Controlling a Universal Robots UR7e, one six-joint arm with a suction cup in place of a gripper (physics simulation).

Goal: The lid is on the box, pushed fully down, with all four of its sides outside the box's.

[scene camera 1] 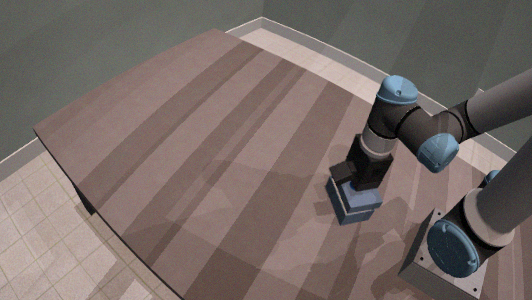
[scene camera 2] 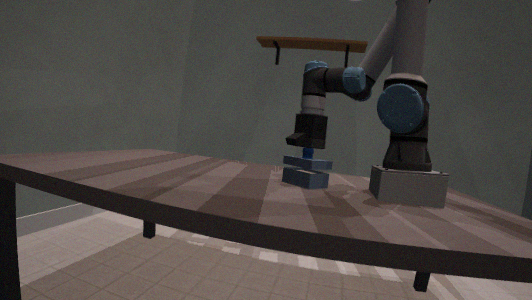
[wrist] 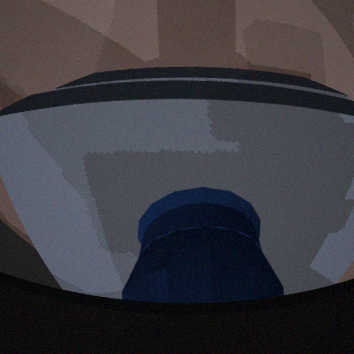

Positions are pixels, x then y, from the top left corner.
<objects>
A blue-grey box shows in scene camera 1 (pixel 343 218), in scene camera 2 and in the wrist view. The same spot on the blue-grey box: (wrist: pixel 170 72) is (scene camera 2: pixel 298 176).
</objects>
